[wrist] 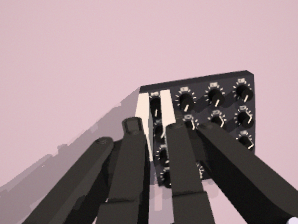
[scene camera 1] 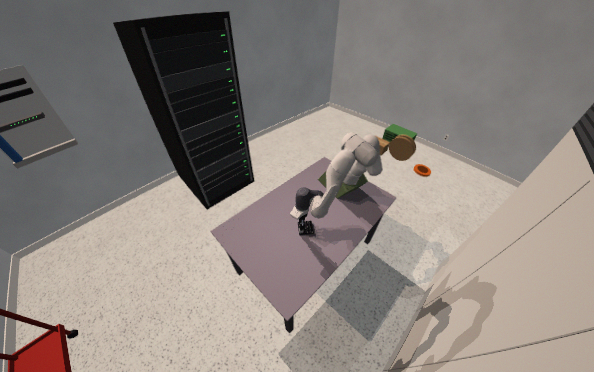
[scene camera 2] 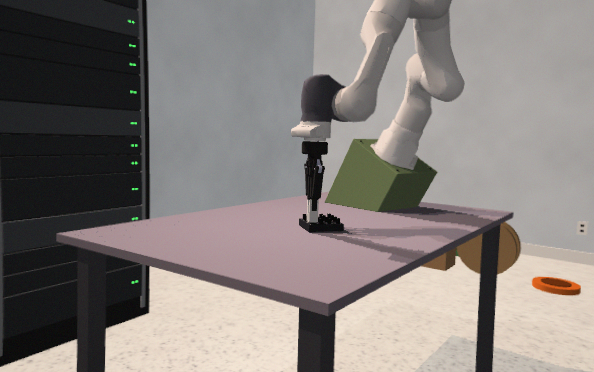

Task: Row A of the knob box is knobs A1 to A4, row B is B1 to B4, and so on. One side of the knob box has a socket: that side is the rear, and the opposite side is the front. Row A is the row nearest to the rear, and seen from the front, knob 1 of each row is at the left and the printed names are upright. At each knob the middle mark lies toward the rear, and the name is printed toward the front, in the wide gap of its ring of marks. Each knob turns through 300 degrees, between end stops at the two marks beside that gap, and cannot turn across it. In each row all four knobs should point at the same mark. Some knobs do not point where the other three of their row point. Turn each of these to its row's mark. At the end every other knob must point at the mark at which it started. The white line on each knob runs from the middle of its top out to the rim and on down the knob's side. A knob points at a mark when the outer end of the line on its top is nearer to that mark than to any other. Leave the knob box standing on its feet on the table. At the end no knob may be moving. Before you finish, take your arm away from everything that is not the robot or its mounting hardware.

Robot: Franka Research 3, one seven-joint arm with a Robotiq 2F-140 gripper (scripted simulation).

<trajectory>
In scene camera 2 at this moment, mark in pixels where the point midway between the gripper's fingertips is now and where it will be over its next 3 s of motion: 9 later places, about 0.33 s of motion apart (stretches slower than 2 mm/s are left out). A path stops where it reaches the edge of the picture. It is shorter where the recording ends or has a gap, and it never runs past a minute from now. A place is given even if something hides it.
The gripper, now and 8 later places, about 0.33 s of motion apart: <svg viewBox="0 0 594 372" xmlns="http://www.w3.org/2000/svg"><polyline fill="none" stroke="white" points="312,221 312,218 311,211 312,209 312,208 312,194 311,176 313,166 313,167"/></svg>
</trajectory>
